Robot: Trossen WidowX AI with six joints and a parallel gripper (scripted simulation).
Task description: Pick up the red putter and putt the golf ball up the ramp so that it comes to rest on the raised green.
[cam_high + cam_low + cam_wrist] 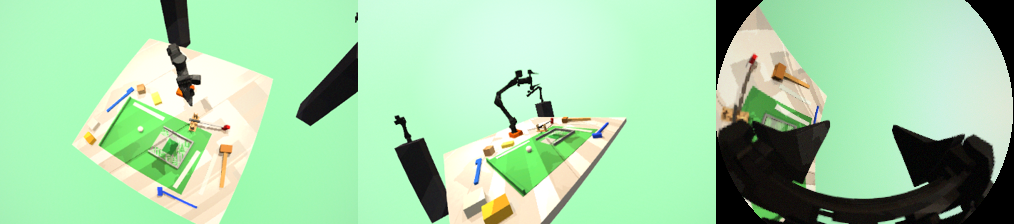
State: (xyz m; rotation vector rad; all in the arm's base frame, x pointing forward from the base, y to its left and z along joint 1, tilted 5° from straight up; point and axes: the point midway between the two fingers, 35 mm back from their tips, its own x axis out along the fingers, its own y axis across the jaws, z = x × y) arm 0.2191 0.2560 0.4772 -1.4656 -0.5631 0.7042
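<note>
The white golf ball is 480 mm below my gripper tip, 350 mm to the right of it and 180 mm ahead of it. The rest, counted from my gripper tip: tan block 580 mm to the right, 470 mm below, 90 mm behind; green mat 500 mm below, 230 mm to the right, 200 mm ahead.
</note>
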